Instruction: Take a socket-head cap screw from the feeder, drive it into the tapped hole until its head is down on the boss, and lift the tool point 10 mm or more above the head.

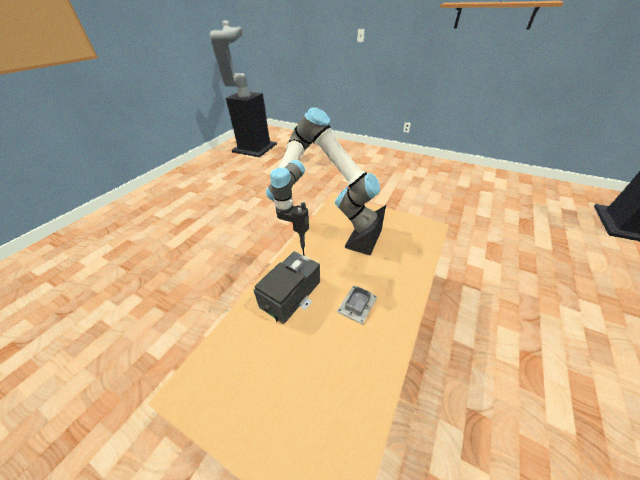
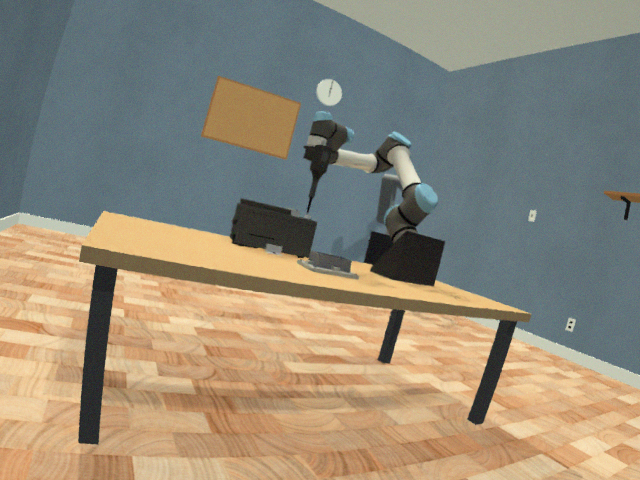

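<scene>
The black screw feeder [image 1: 281,283] [image 2: 273,227] stands on the table. My screwdriver [image 1: 303,254] [image 2: 308,211] points down, with its tip at the light pick-up spot on the feeder's end nearest the robot base. Whether the tip touches a screw there is too small to tell, and no screw can be made out. The grey housing [image 1: 357,303] [image 2: 330,262], a flat flange with a raised box-like part, lies on the table beside the feeder, apart from it. Its tapped hole and boss are too small to make out.
A small light plate [image 1: 306,303] [image 2: 273,249] lies against the feeder's side, on the side of the housing. The black wedge-shaped robot base [image 1: 368,238] [image 2: 412,258] stands on the table [image 1: 289,392] [image 2: 170,248] beyond the housing. The arm arches above the table.
</scene>
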